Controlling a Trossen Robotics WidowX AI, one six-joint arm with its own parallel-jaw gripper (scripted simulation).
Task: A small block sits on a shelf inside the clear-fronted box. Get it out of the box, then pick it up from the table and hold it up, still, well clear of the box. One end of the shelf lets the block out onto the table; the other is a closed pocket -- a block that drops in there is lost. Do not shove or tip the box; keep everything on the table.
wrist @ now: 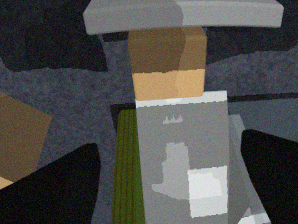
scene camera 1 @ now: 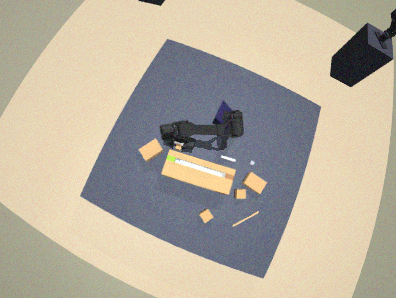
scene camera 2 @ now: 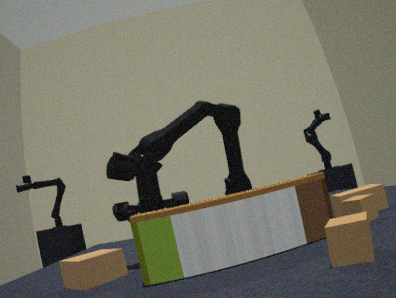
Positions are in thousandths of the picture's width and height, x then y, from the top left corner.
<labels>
A long tan box shows in the wrist view (622,685), in scene camera 1 (476,569) and in scene camera 2 (453,814).
</labels>
